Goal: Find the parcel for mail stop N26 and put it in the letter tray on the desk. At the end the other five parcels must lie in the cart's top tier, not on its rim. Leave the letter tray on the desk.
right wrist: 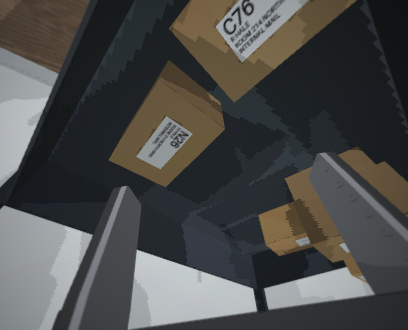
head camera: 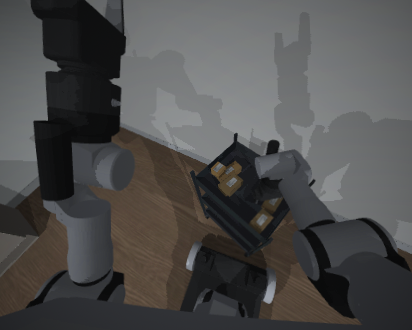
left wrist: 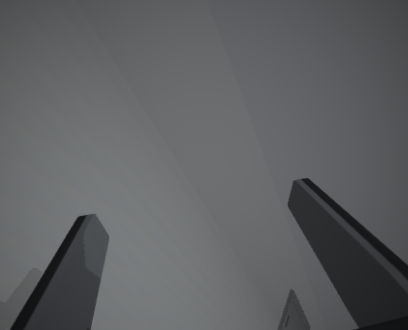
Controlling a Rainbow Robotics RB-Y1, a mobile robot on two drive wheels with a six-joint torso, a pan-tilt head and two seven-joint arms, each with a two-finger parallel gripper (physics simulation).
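Seen in the pictures: left gripper, between the fingertips: [left wrist: 199, 208]; right gripper, between the fingertips: [right wrist: 222, 180] [head camera: 267, 199]; robot's base, origin of its link: [head camera: 229, 269].
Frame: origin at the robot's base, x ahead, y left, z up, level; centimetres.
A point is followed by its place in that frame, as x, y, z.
Note:
The parcel labelled N26 [right wrist: 172, 129] @(30.4, -9.9, 71.3) [head camera: 273, 202] @(30.9, -10.4, 71.3) lies in the cart's [head camera: 236, 138] @(61.3, 14.8, 74.9) [right wrist: 56, 117] @(32.5, -18.7, 70.9) top tier, label up. The parcel labelled C76 [right wrist: 280, 55] @(23.2, -4.8, 71.3) [head camera: 261, 221] @(20.8, -6.7, 71.3) lies beside it with a gap between them. Three more parcels, [head camera: 218, 168] @(38.2, 18.1, 76.5) [right wrist: 280, 227] @(43.2, 9.4, 69.7) among them, lie close together at the tier's other end; their labels are unreadable. My right gripper [right wrist: 222, 180] @(29.0, -6.7, 77.2) is open and empty above the tier, N26 beyond its fingertips; my forearm mostly hides it in the head view. My left gripper [left wrist: 199, 208] @(22.2, 27.6, 144.5) is open and empty, raised high. The letter tray does not show.
A pale wall [head camera: 210, 60] @(83.9, 36.0, 105.1) rises behind the cart, with arm shadows on it. The wooden floor [head camera: 145, 215] @(15.0, 84.1, 0.0) surrounds the cart. My mobile base [head camera: 230, 272] @(-1.5, -0.9, 19.1) stands close to the cart's near side. Part of a brown and grey furniture piece [head camera: 15, 245] @(-47.5, 169.5, 17.3) shows at the lower left.

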